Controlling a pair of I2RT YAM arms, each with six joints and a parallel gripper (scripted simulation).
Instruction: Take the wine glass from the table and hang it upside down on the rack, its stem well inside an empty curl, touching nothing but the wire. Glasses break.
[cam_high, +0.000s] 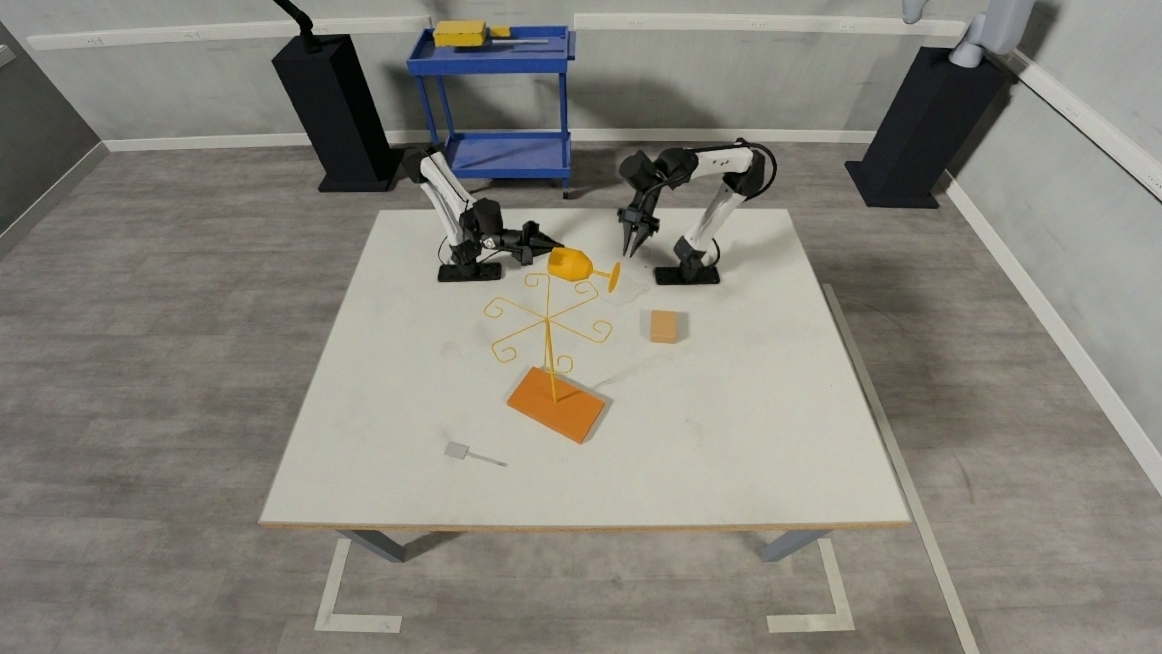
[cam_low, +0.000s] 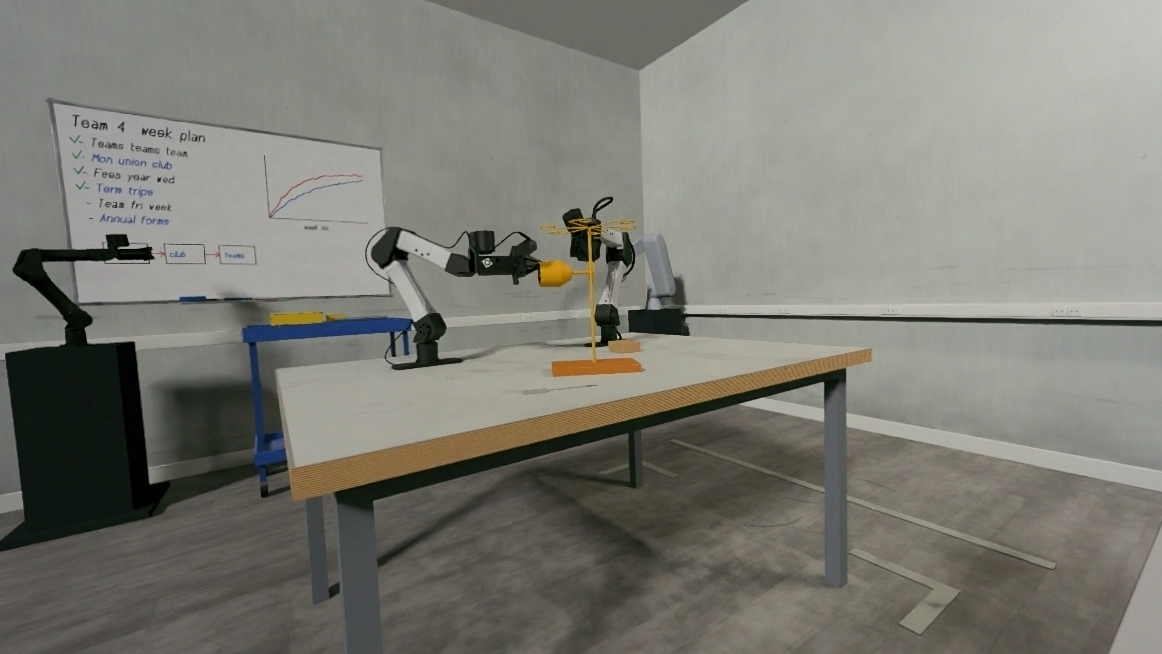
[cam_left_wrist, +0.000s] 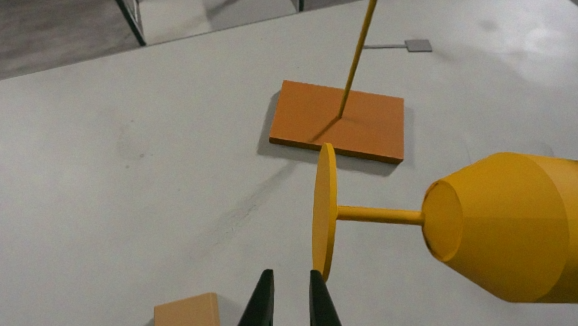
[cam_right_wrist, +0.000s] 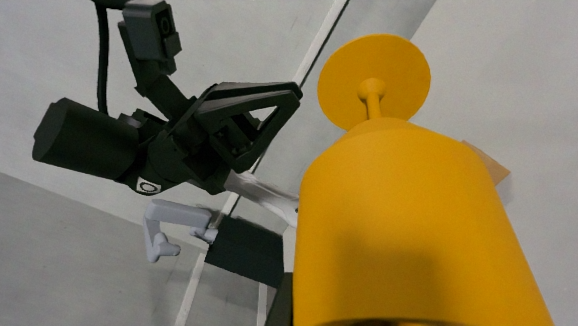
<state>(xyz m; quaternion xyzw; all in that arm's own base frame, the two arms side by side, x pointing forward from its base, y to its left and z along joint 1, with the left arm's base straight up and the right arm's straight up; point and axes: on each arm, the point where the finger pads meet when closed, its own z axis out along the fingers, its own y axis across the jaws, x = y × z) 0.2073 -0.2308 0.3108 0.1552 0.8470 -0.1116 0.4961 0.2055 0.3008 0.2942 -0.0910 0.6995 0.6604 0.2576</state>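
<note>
The yellow wine glass lies 90 mm to the right of my left hand, 50 mm below it and 10 mm ahead of it. Also, from my left hand: tan block (290 mm below, 120 mm to the left); then flat grey tool (390 mm ahead, 370 mm to the right, 310 mm below).
My right gripper is now 70 mm to the right of the yellow wine glass, 50 mm short of it and 30 mm above it. The rest, counted from my right hand: tan block (290 mm to the left, 280 mm below, 30 mm ahead); then flat grey tool (420 mm ahead, 290 mm below, 210 mm to the right).
</note>
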